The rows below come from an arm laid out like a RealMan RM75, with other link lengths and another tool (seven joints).
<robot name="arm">
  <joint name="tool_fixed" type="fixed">
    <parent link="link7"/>
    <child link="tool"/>
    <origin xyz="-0.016 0.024 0.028" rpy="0 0.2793 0.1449"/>
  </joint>
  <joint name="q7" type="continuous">
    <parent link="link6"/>
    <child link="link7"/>
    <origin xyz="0 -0.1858 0" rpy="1.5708 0 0"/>
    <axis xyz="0 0 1"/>
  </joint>
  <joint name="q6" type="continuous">
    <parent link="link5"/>
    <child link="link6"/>
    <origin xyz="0 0 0" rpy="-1.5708 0 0"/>
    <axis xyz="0 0 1"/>
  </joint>
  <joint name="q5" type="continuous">
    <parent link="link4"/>
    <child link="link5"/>
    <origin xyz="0 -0.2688 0" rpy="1.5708 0 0"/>
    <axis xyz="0 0 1"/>
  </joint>
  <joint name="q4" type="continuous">
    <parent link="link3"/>
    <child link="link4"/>
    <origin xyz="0 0 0" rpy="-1.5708 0 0"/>
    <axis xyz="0 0 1"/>
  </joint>
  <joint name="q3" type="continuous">
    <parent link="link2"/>
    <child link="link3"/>
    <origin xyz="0 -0.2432 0" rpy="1.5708 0 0"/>
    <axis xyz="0 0 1"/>
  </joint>
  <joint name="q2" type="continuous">
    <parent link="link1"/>
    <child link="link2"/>
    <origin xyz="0 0 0" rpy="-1.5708 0 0"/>
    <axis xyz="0 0 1"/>
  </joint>
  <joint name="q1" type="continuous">
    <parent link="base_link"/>
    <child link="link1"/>
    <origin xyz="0 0 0.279" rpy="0 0 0"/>
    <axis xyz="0 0 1"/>
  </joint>
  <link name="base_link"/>
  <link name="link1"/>
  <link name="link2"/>
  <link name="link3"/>
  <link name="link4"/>
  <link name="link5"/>
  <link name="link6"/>
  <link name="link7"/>
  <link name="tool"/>
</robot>
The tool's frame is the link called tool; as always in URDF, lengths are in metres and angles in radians. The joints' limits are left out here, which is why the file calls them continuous.
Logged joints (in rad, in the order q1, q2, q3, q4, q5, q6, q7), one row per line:
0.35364 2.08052 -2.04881 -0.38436 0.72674 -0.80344 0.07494
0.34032 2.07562 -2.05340 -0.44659 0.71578 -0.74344 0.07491
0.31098 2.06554 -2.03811 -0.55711 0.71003 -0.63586 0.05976
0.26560 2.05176 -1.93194 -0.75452 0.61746 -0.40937 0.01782
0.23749 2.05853 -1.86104 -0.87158 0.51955 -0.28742 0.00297
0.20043 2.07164 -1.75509 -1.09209 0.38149 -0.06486 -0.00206
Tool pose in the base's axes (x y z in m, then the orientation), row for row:
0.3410 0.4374 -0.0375 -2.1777 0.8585 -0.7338
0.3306 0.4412 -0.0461 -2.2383 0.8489 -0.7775
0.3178 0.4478 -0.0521 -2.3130 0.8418 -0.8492
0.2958 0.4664 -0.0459 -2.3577 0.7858 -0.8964
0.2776 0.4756 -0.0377 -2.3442 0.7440 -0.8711
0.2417 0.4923 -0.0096 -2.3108 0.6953 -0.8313
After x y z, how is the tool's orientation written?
As angles about the fixed x, y, z axes (roll, pitch, yaw), in radians.
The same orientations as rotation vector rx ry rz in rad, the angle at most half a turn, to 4 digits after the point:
-1.6332 1.1219 0.4617
-1.6640 1.1495 0.4629
-1.6855 1.2007 0.4604
-1.7291 1.2289 0.4065
-1.7622 1.2016 0.3704
-1.7901 1.1579 0.3230

